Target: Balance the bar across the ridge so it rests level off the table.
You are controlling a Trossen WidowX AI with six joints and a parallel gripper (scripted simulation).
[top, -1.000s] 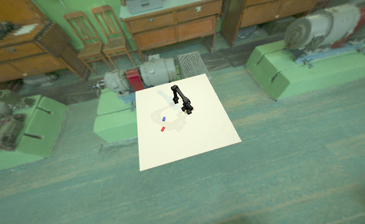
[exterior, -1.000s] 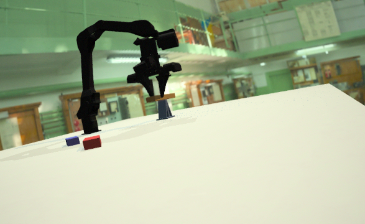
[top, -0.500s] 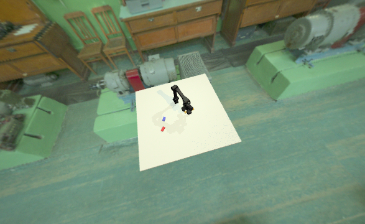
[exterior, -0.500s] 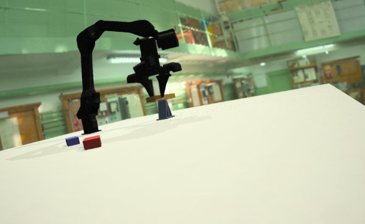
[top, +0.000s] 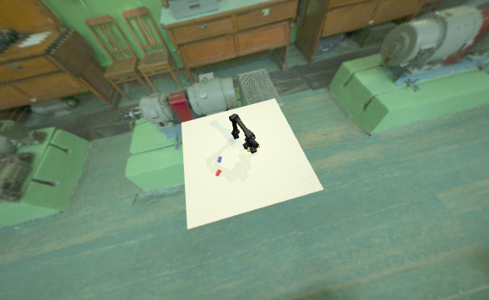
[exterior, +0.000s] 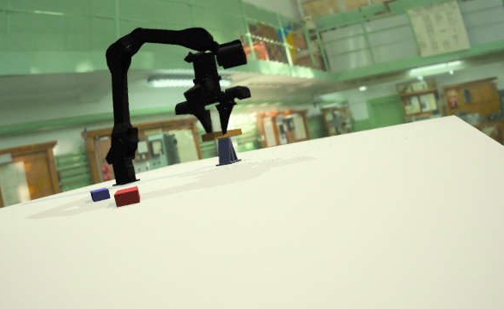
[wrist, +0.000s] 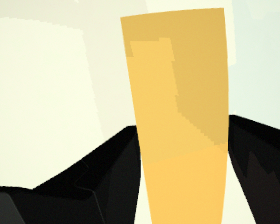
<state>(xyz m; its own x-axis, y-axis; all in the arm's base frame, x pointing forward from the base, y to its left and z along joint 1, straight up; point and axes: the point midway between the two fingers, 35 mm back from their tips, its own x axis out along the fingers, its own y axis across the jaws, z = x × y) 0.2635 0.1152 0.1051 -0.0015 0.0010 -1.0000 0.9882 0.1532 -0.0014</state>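
Now: the orange bar 30 mm to the left of my gripper tip. From my gripper tip the other things lie so: red block (140 mm ahead, 400 mm to the right, 60 mm below); then blue block (20 mm behind, 360 mm to the right, 60 mm below).
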